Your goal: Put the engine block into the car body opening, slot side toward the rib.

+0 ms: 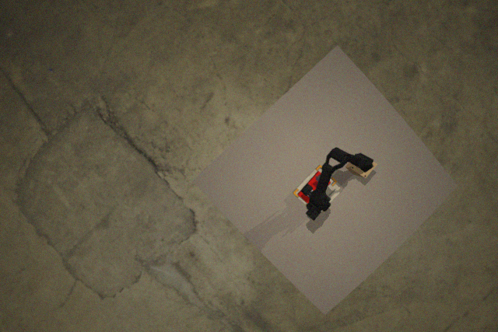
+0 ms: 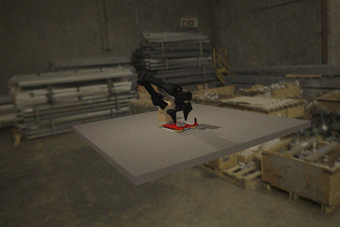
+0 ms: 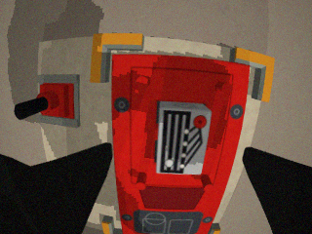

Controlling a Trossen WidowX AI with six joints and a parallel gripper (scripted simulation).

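Right now my gripper tip is 3 cm above the grey engine block. Round my gripper tip: cream base plate 4 cm behind, 1 cm to the left, 4 cm below.
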